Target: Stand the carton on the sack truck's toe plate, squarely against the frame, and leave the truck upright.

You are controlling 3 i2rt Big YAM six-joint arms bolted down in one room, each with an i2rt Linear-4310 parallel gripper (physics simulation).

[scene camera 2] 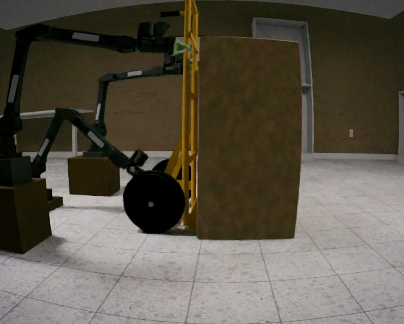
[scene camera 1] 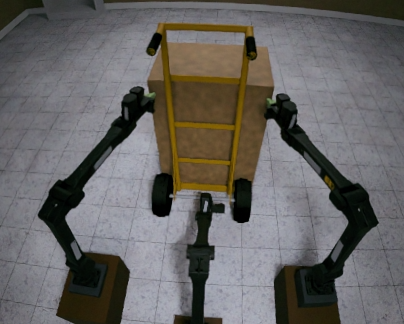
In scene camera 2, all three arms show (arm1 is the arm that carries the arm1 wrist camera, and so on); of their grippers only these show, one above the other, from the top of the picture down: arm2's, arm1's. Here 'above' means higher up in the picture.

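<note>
The tall brown carton (scene camera 1: 205, 105) (scene camera 2: 247, 140) stands upright, its face close along the yellow sack truck's frame (scene camera 1: 202, 125) (scene camera 2: 186, 105). The truck stands upright on two black wheels (scene camera 1: 162, 195) (scene camera 2: 154, 201). Its toe plate is hidden, so I cannot tell how far the carton sits on it. In scene camera 2, arm2's gripper (scene camera 2: 182, 48) is level with the upper frame, its green fingertips partly showing; arm1's gripper (scene camera 2: 175, 65) is just below, partly hidden. In scene camera 1, the left gripper (scene camera 1: 150, 98) and right gripper (scene camera 1: 270, 105) are beside the carton; the middle gripper (scene camera 1: 205, 199) is low between the wheels.
Brown base blocks (scene camera 1: 95, 295) (scene camera 2: 94, 175) carry the arms. Two black handles (scene camera 1: 154, 43) (scene camera 1: 251, 47) top the frame. A white table (scene camera 2: 55, 113) and a grey shelf unit (scene camera 2: 308, 115) stand in the background of scene camera 2.
</note>
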